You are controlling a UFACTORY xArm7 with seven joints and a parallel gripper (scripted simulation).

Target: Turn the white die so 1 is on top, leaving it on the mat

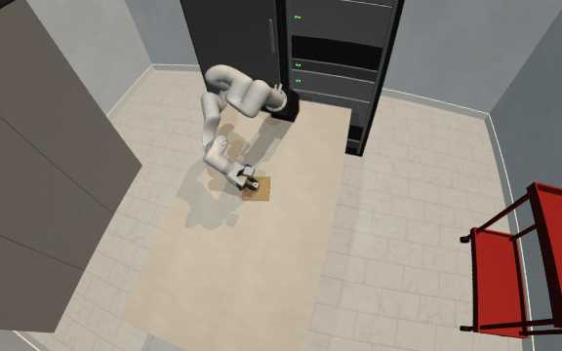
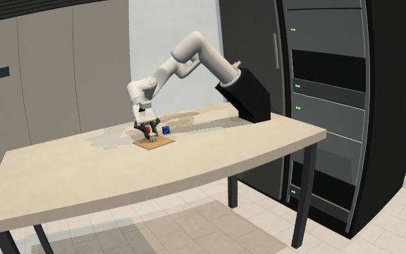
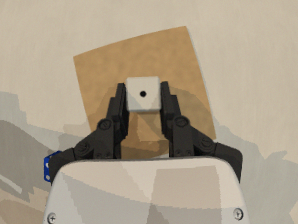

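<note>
The white die is 10 mm to the left of my hand and 10 mm below it. Round my hand: red die 140 mm to the right, 20 mm below; then blue die 90 mm behind, 80 mm to the right, 20 mm below; then brown mat 40 mm below, 10 mm to the left.
</note>
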